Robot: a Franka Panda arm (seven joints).
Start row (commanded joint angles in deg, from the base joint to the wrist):
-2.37, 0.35, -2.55, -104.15, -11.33, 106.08, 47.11
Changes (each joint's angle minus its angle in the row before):
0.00, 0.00, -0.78, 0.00, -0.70, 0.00, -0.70
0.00, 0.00, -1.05, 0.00, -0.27, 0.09, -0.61
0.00, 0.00, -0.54, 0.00, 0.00, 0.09, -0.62
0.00, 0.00, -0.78, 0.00, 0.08, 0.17, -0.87
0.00, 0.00, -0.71, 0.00, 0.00, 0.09, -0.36
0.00, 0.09, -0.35, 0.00, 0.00, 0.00, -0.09
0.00, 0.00, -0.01, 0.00, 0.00, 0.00, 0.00
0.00, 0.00, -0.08, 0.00, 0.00, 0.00, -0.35
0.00, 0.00, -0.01, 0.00, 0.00, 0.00, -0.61
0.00, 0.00, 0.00, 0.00, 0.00, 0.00, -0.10
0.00, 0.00, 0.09, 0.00, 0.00, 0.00, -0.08
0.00, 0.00, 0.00, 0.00, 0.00, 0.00, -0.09
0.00, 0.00, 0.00, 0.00, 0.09, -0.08, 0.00
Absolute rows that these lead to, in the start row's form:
-2.37, 0.35, -3.33, -104.15, -12.03, 106.08, 46.41
-2.37, 0.35, -4.38, -104.15, -12.30, 106.17, 45.80
-2.37, 0.35, -4.92, -104.15, -12.30, 106.26, 45.18
-2.37, 0.35, -5.70, -104.15, -12.22, 106.43, 44.31
-2.37, 0.35, -6.41, -104.15, -12.22, 106.52, 43.95
-2.37, 0.44, -6.76, -104.15, -12.22, 106.52, 43.86
-2.37, 0.44, -6.77, -104.15, -12.22, 106.52, 43.86
-2.37, 0.44, -6.85, -104.15, -12.22, 106.52, 43.51
-2.37, 0.44, -6.86, -104.15, -12.22, 106.52, 42.90
-2.37, 0.44, -6.86, -104.15, -12.22, 106.52, 42.80
-2.37, 0.44, -6.77, -104.15, -12.22, 106.52, 42.72
-2.37, 0.44, -6.77, -104.15, -12.22, 106.52, 42.63
-2.37, 0.44, -6.77, -104.15, -12.13, 106.44, 42.63

